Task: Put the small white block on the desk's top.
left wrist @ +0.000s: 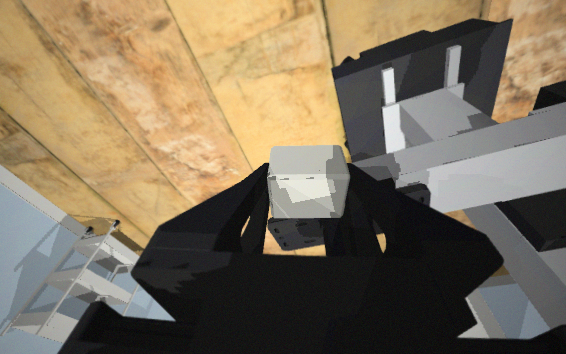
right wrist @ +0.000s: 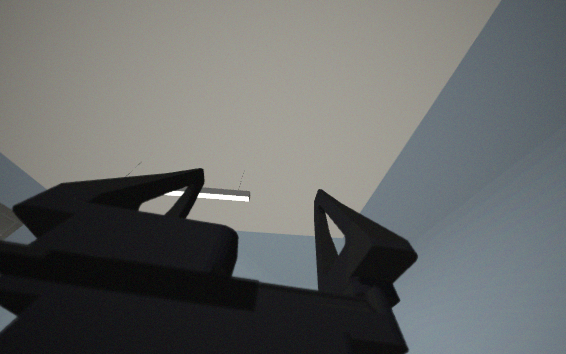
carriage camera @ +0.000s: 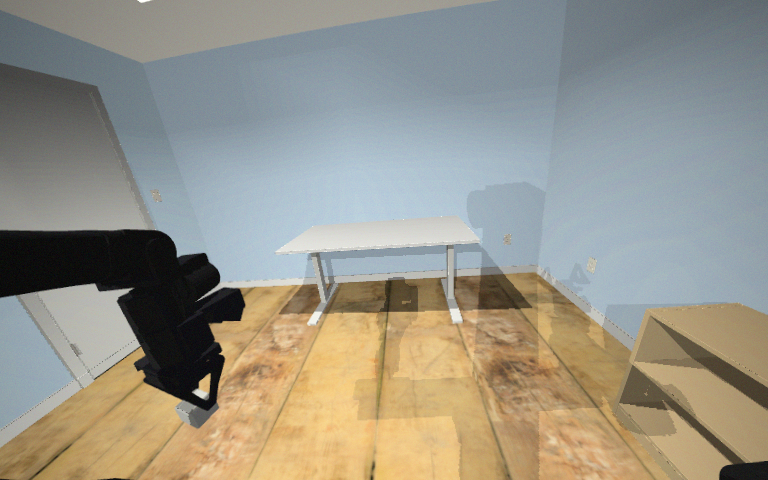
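Where they show: left gripper, fingertip midpoint: [left wrist: 307, 171] [carriage camera: 202, 403]; right gripper, fingertip midpoint: [right wrist: 261, 185]; left arm's base, origin of the base link: [left wrist: 345, 218].
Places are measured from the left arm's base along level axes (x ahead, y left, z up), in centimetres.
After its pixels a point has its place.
The small white block [carriage camera: 195, 414] @[z 9.9, x 14.0, y -0.5 cm] [left wrist: 308, 182] @[z 10.4, x 17.0, y 0.8 cm] is between the fingers of my left gripper [carriage camera: 202, 399] @[z 8.8, x 16.5, y 0.9 cm] [left wrist: 307, 171] @[z 8.8, x 16.5, y 0.9 cm], which is shut on it and holds it above the floor at the lower left of the carriage view. The white desk [carriage camera: 385, 233] @[z -13.4, x 174.8, y -23.5 cm] stands against the far wall, near the middle of the carriage view, some way beyond the left gripper. My right gripper [right wrist: 261, 185] @[z 43.2, x 5.2, y -65.5 cm] is open and empty in the right wrist view, with its fingers tilted up toward the ceiling.
A tan shelf unit [carriage camera: 702, 312] @[z -24.4, x 66.7, y -149.8 cm] stands at the lower right of the carriage view. A door [carriage camera: 50, 169] @[z 63.1, x 140.0, y 196.6 cm] is in the left wall. In the left wrist view, a white wire-framed shelf rack [left wrist: 92, 287] @[z -45.7, x -81.5, y 193.4 cm] stands at the lower left, and the robot's dark base [left wrist: 362, 110] @[z -55.6, x -14.9, y -14.0 cm] is at the upper right.
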